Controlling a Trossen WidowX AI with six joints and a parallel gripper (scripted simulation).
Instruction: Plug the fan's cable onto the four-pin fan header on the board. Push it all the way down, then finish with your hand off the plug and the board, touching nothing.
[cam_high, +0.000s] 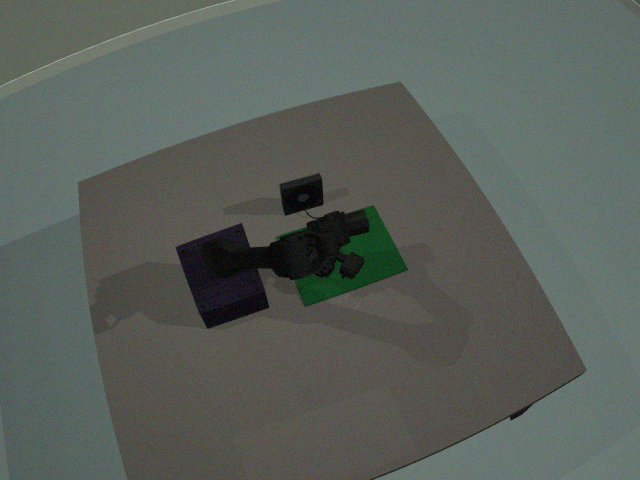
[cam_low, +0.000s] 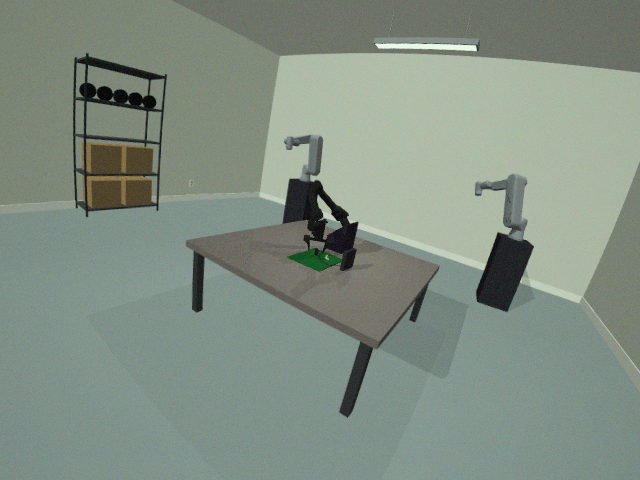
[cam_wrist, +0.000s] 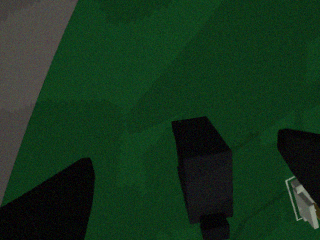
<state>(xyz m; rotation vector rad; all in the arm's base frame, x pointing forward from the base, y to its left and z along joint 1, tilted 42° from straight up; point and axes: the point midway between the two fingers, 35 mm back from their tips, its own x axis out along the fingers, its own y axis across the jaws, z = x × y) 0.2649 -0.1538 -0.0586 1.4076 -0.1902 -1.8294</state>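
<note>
My gripper tip is 10 mm to the right of the dark fan plug. Also, from my gripper tip: dark fan: 30 mm ahead, 230 mm to the left, 40 mm above; four-pin fan header: 10 mm ahead, 90 mm to the left, 20 mm below; green board: 60 mm ahead, 40 mm to the left, 30 mm below.
</note>
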